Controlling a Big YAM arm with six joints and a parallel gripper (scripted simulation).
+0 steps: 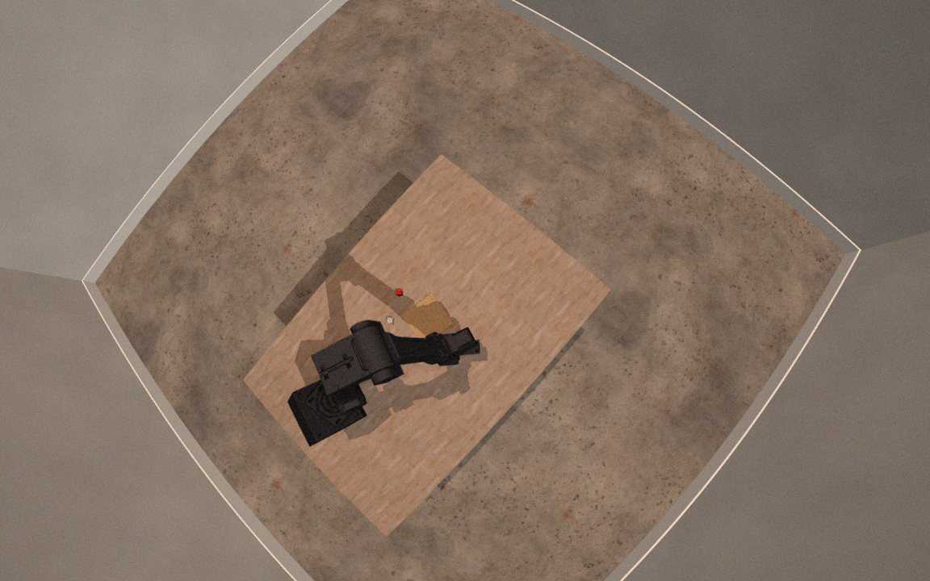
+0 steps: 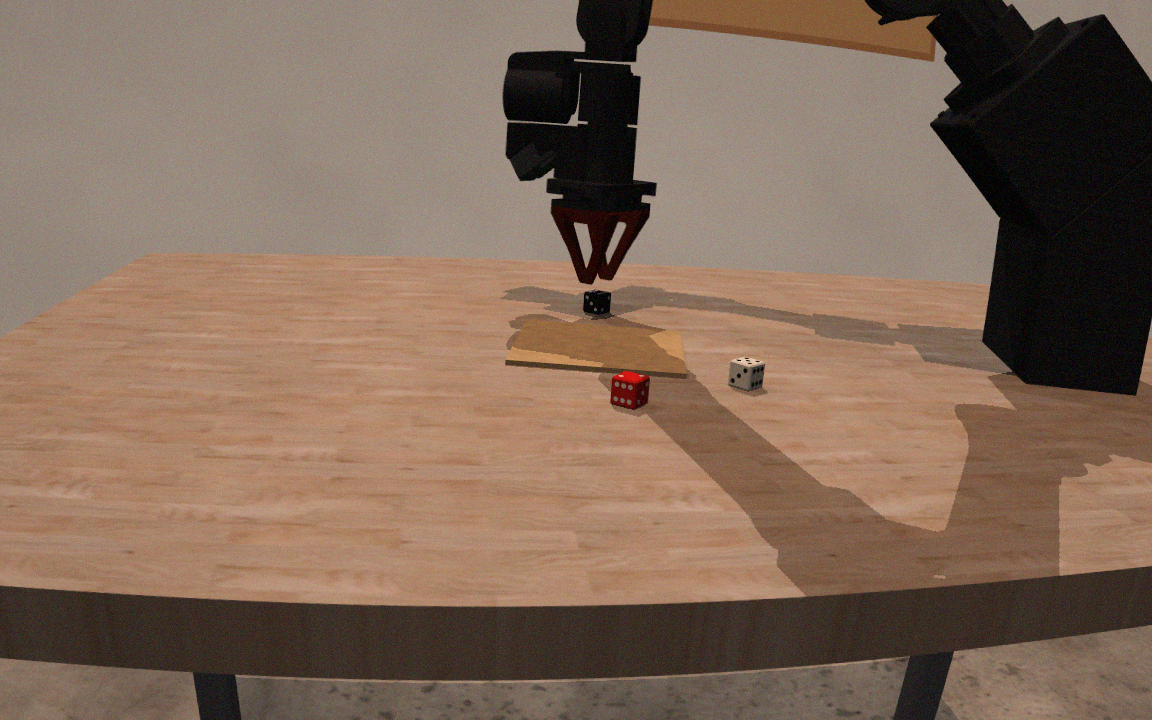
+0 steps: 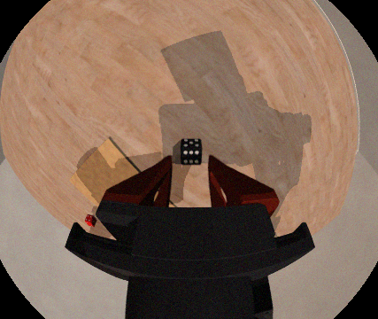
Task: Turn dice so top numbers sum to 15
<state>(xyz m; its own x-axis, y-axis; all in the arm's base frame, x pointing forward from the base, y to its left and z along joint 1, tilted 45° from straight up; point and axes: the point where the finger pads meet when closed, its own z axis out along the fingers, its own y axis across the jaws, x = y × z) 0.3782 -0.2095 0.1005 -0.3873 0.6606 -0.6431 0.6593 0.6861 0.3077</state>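
Right now the black die is 30 mm below my hand. From my hand the other things lie so: tan mat 130 mm to the left, 60 mm ahead, 40 mm below; then red die 270 mm to the left, 100 mm ahead, 30 mm below; then white die 250 mm to the left, 30 mm below, 10 mm behind.
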